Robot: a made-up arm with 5 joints.
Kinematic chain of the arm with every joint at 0, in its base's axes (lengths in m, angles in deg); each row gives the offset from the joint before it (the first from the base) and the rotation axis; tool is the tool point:
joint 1: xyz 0 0 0.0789 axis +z
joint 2: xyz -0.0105 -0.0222 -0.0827 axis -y
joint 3: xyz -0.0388 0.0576 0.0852 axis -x
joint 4: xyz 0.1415 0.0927 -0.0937 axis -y
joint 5: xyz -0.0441 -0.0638 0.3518 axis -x
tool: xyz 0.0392 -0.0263 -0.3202
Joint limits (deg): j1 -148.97..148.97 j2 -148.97..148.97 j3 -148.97..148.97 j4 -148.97..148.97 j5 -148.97..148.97
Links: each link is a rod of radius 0.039 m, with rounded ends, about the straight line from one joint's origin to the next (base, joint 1, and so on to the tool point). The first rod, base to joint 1, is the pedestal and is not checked.
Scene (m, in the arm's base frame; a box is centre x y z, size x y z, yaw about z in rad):
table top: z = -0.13
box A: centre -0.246 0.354 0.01 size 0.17 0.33 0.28 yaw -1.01
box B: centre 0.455 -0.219 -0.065 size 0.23 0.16 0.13 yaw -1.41
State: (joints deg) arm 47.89 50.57 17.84 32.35 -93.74
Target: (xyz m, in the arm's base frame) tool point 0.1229 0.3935 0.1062
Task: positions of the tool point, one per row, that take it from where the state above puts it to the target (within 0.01 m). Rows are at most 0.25 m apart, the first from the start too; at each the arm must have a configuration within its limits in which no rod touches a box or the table.
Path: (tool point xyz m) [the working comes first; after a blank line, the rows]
Joints at the target: -8.91 40.85 33.61 -6.13 -78.18
Straight joint move there: touches box A.

1: -0.4707 0.1325 0.1627
2: -0.4453 0.1589 0.2975
3: -0.3744 0.2301 0.4089
4: -0.2706 0.3414 0.4680
5: -0.1530 0.4764 0.4532
6: -0.0429 0.6089 0.3555
7: 0.0412 0.7083 0.1820
8: 0.0579 0.6174 0.3091
9: 0.0348 0.5400 0.3437
10: 0.0207 0.4950 0.2979
11: 0.0514 0.4593 0.2051
12: 0.1229 0.3935 0.1062

